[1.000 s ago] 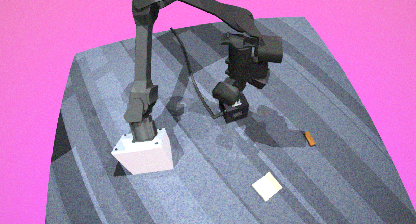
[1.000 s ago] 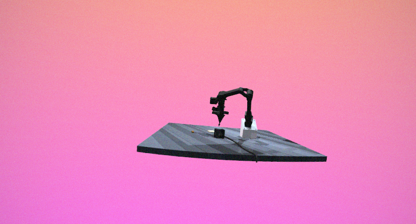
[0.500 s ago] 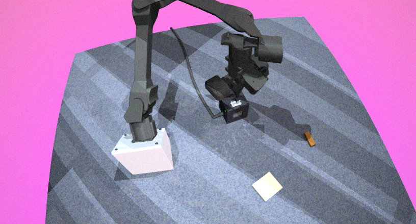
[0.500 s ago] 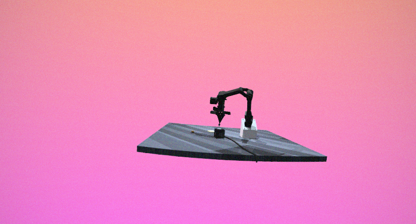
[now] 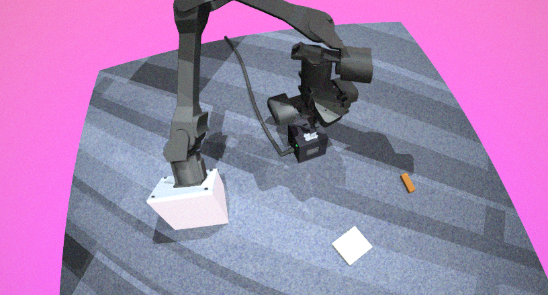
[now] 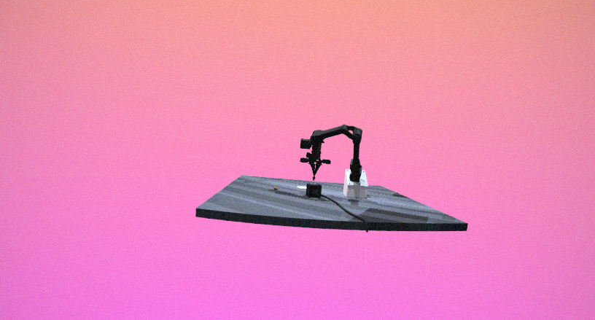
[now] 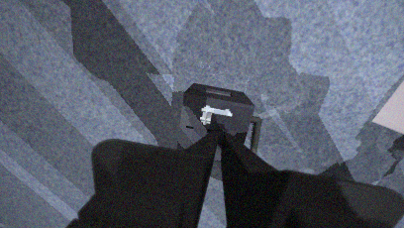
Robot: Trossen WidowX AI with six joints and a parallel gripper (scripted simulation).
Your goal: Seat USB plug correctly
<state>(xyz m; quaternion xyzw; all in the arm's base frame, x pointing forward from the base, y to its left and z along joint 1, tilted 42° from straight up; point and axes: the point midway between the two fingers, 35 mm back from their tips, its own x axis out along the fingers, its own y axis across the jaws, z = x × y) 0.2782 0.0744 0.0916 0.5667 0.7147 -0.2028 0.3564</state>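
Now: gripper tip 20 mm above the USB plug. From my gripper tip the other things lie so: cream flat square: 260 mm to the right, 130 mm below, 70 mm ahead.
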